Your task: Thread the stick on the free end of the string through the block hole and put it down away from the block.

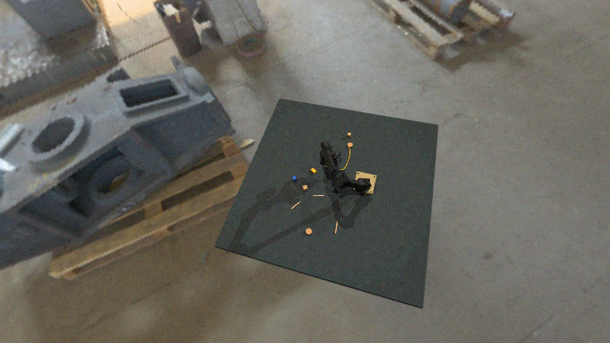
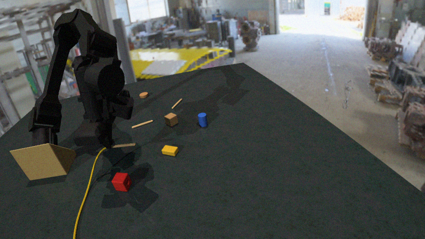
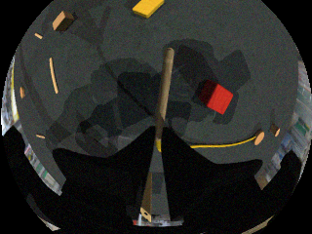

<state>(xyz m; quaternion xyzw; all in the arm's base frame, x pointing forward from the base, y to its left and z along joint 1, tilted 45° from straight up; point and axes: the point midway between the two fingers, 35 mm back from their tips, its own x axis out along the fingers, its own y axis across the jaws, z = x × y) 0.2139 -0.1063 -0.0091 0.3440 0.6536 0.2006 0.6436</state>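
The red block lies 1 cm ahead of my gripper tip, 8 cm to the right of it and 5 cm below it. Also, from my gripper tip: thin wooden stick 1 cm ahead; tan wooden cube 18 cm ahead, 15 cm to the left, 5 cm below; yellow block 15 cm ahead, 6 cm below.
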